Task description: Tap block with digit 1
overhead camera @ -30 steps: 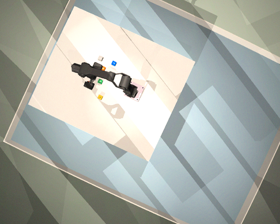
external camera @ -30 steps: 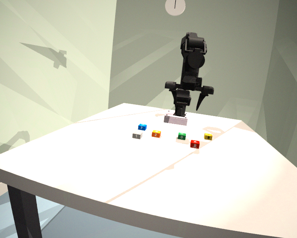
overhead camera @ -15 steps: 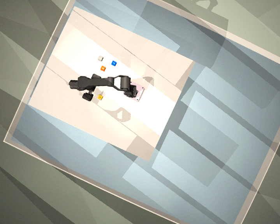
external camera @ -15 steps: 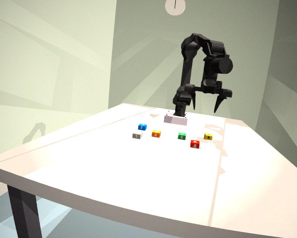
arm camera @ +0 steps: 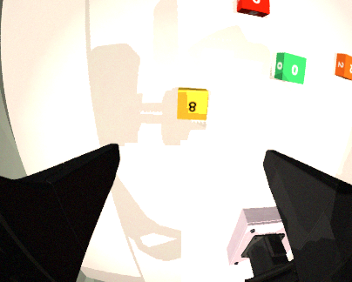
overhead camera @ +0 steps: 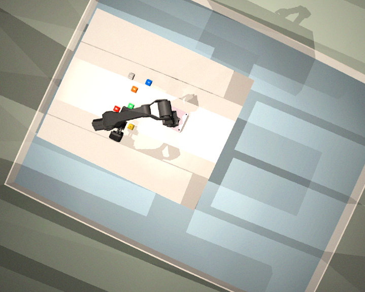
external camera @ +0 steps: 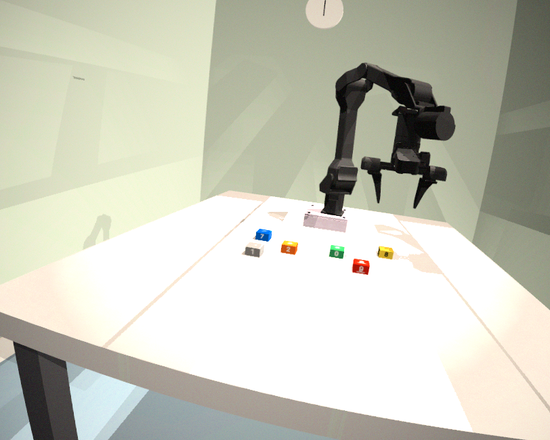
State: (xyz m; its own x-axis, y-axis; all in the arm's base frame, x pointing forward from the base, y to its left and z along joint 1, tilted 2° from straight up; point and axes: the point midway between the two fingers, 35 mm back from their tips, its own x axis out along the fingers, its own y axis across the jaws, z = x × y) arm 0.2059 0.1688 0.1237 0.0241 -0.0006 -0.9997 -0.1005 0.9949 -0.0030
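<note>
Right now the grey block is 160 mm ahead of my gripper tip, 280 mm to the right of it and 110 mm below it. Round my gripper tip: red block: 130 mm ahead, 50 mm to the right, 110 mm below; then green block: 70 mm ahead, 110 mm to the right, 110 mm below.
</note>
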